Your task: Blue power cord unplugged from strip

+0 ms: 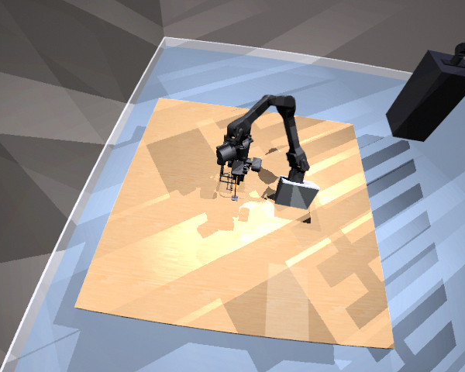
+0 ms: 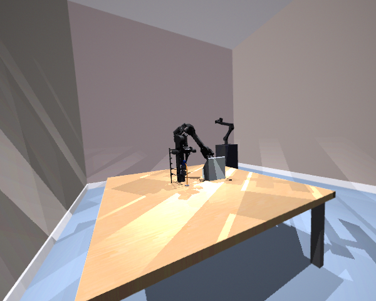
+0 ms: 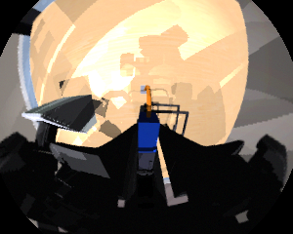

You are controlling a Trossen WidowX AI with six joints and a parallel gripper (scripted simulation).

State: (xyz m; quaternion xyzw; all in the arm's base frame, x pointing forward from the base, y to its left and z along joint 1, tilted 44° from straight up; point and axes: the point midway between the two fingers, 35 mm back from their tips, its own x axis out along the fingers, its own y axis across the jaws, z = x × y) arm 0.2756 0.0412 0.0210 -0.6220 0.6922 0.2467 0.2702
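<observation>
Right now the blue plug is 3 cm to the right of my gripper tip.
</observation>
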